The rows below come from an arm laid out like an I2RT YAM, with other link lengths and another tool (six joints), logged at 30 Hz.
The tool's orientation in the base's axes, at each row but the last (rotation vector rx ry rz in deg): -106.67 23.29 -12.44; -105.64 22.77 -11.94; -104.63 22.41 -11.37; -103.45 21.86 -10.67; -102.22 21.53 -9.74; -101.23 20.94 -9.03; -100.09 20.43 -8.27; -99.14 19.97 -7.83; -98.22 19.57 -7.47; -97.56 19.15 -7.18; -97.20 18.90 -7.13; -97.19 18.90 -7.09; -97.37 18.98 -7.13
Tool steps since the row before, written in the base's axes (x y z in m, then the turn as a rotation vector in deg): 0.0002 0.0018 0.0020 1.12 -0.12 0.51; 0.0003 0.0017 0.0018 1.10 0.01 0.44; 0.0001 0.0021 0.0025 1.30 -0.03 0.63; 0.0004 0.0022 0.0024 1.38 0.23 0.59; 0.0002 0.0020 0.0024 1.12 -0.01 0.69; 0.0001 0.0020 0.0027 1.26 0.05 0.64; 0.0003 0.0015 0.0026 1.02 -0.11 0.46; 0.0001 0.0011 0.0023 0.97 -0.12 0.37; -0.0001 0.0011 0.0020 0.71 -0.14 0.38; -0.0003 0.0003 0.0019 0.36 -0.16 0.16; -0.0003 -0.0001 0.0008 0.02 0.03 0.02; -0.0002 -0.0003 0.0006 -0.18 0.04 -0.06; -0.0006 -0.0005 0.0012 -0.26 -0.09 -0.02
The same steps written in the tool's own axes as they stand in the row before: -0.0006 -0.0024 0.0010 1.05 -0.64 0.12; -0.0005 -0.0022 0.0011 0.99 -0.60 0.25; -0.0008 -0.0029 0.0012 1.18 -0.81 0.22; -0.0006 -0.0029 0.0015 1.16 -0.84 0.50; -0.0007 -0.0028 0.0013 0.99 -0.85 0.17; -0.0008 -0.0030 0.0013 1.11 -0.83 0.28; -0.0004 -0.0028 0.0009 0.95 -0.59 0.10; -0.0005 -0.0024 0.0006 0.92 -0.49 0.09; -0.0006 -0.0021 0.0007 0.68 -0.46 0.00; -0.0006 -0.0019 -0.0001 0.37 -0.19 -0.08; -0.0003 -0.0007 -0.0003 0.01 -0.03 0.03; -0.0002 -0.0005 -0.0004 -0.18 0.08 0.00; -0.0006 -0.0010 -0.0008 -0.22 0.07 -0.15
